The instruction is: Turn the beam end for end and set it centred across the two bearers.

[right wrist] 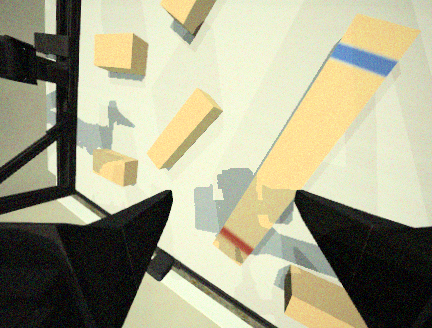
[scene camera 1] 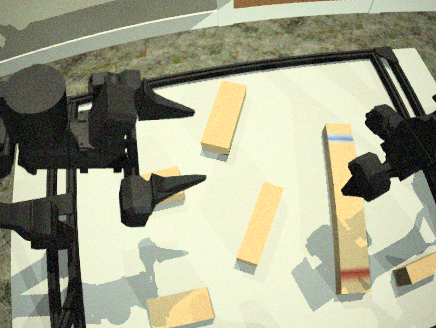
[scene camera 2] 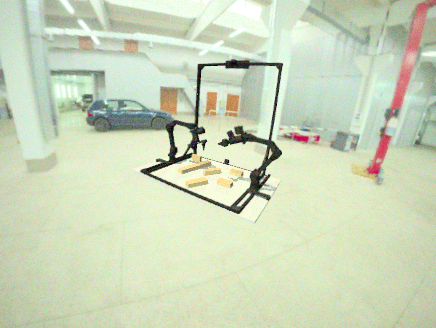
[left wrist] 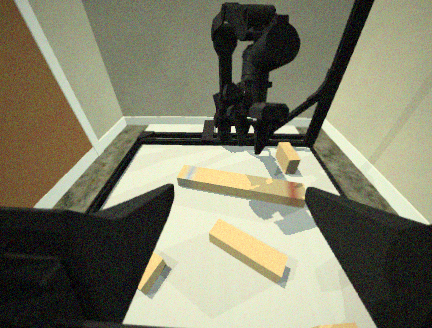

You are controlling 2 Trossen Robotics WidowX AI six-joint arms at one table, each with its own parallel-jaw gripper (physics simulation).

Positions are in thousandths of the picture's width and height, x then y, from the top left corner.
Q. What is my right gripper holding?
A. Nothing.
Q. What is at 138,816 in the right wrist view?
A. My right gripper.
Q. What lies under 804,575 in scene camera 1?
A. My right gripper.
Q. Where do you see a beam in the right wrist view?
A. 858,148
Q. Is my right gripper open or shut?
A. Open.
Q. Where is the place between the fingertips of my left gripper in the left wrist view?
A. At 554,584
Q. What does the beam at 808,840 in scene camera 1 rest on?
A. The table.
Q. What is my left gripper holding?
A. Nothing.
